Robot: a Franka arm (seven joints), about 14 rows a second.
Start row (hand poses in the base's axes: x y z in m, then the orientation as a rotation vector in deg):
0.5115, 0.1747, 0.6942, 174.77, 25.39, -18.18
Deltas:
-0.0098, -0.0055, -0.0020, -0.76, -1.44, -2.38
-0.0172, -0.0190, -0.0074, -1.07, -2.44, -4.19
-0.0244, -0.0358, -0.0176, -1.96, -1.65, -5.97
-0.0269, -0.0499, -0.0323, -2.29, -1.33, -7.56
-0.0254, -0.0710, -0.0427, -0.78, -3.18, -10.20
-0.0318, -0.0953, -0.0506, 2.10, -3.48, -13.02
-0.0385, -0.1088, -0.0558, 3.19, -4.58, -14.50
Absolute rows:
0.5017, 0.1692, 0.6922, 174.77, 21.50, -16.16
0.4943, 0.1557, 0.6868, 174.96, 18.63, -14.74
0.4871, 0.1389, 0.6766, 174.54, 15.75, -16.13
0.4846, 0.1248, 0.6619, 174.57, 13.28, -16.72
0.4861, 0.1037, 0.6515, 176.58, 9.51, -13.76
0.4797, 0.0794, 0.6436, -179.00, -5.68, 12.87
0.4730, 0.0659, 0.6384, -178.12, -3.48, 10.88

